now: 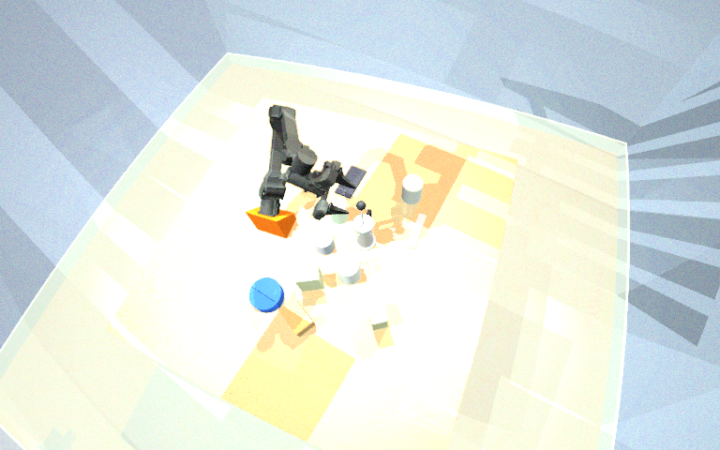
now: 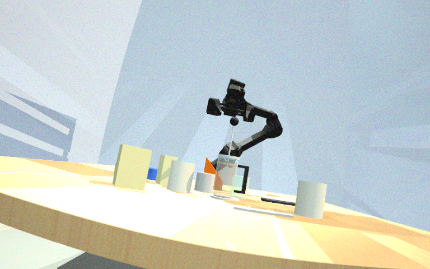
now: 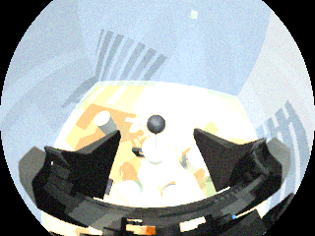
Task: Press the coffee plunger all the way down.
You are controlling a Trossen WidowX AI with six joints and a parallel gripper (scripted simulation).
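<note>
The coffee press is 30 mm ahead of my gripper tip, 20 mm to the left of it and 150 mm below it. Also, from my gripper tip: blue disc: 260 mm behind, 300 mm to the right, 260 mm below; then dark flat tablet: 100 mm behind, 250 mm to the left, 280 mm below.
</note>
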